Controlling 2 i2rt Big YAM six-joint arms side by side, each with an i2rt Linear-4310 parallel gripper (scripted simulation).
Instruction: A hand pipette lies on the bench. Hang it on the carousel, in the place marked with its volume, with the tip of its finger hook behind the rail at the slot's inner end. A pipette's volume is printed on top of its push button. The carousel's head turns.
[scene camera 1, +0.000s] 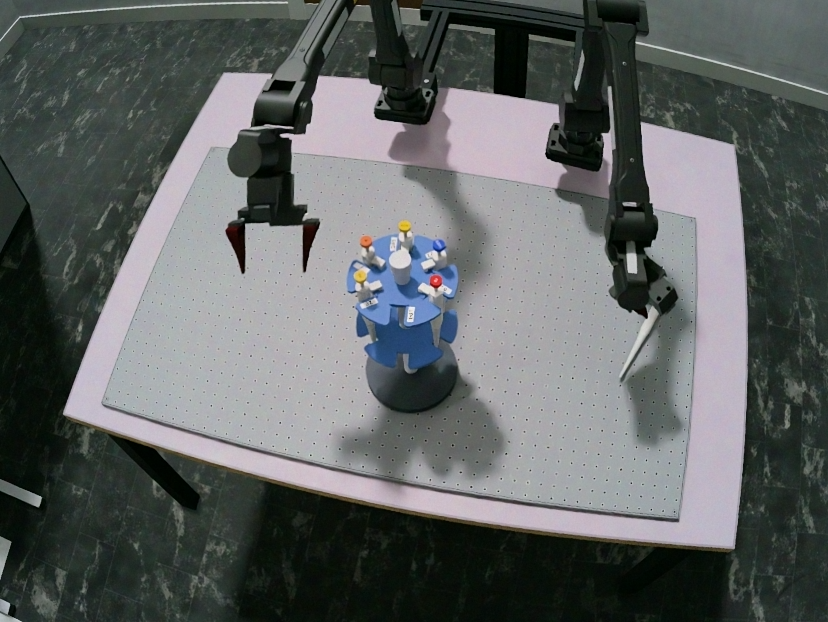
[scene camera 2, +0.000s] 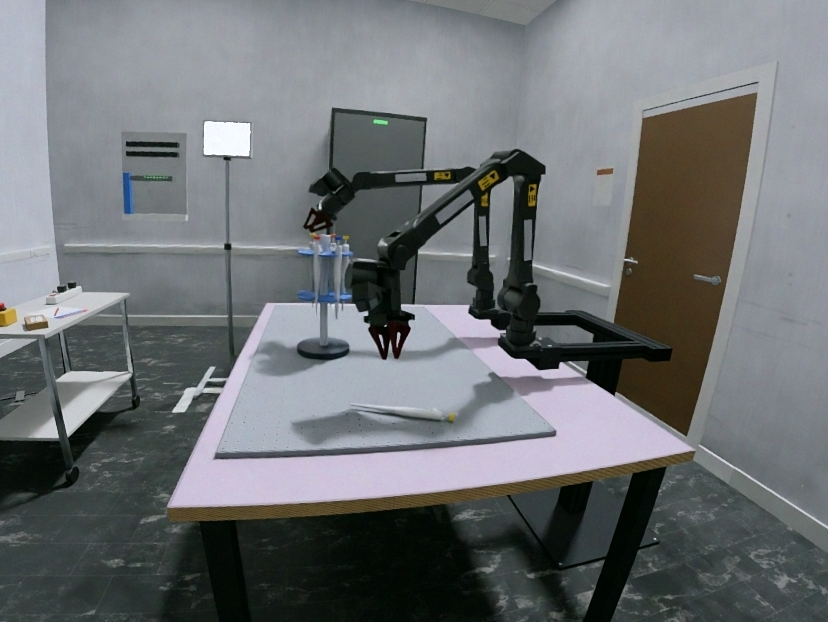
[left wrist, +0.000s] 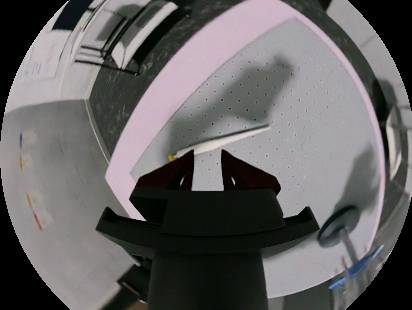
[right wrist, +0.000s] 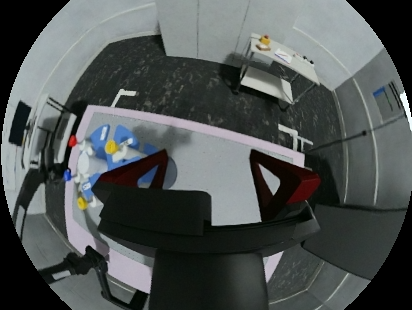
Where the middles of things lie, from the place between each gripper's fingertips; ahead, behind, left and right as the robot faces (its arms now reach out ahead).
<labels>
Right now the red-button pipette (scene camera 1: 435, 292) is 22 cm to the left of my right hand (scene camera 1: 274, 272), 12 cm below it and 6 cm behind it.
The red-button pipette lies 21 cm ahead of my left hand (scene camera 2: 390, 359), 36 cm to the right of it and 12 cm above it.
</labels>
